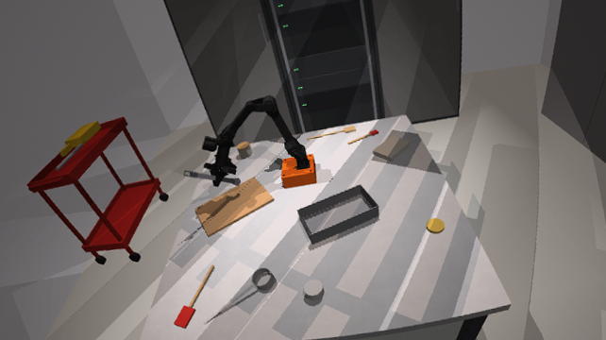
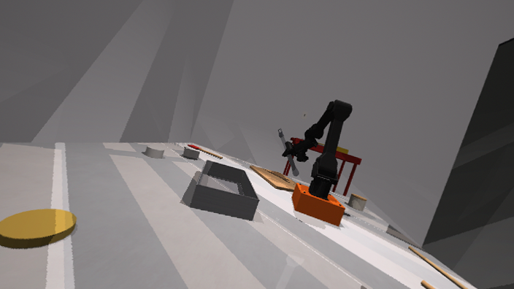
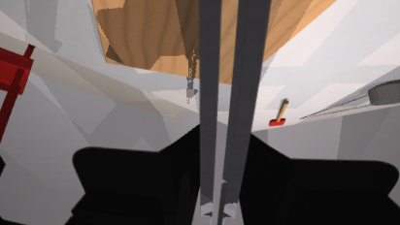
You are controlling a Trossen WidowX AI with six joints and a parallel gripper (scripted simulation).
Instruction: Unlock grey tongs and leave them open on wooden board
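Right now the wooden board is 1 cm behind my gripper tip, 3 cm to the left of it and 14 cm below it. Also, from my gripper tip: pale puck (52 cm ahead, 43 cm to the left, 13 cm below); then red spatula (52 cm ahead, 4 cm to the right, 14 cm below); then roasting tin (17 cm ahead, 54 cm to the left, 12 cm below).
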